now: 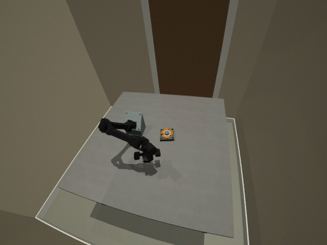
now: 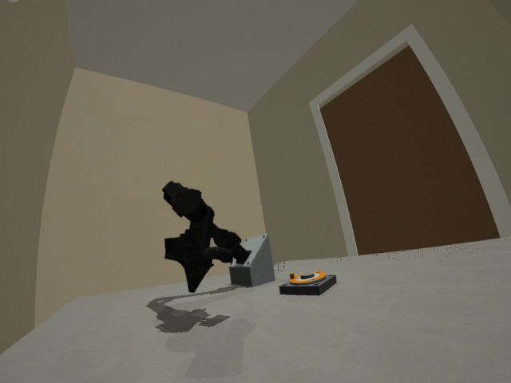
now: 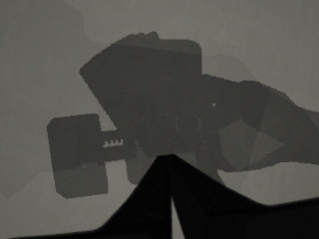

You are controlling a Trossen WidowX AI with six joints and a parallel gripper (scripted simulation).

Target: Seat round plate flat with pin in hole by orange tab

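My gripper tip is 32 cm to the right of the square base, 5 cm short of it and 3 cm above it.
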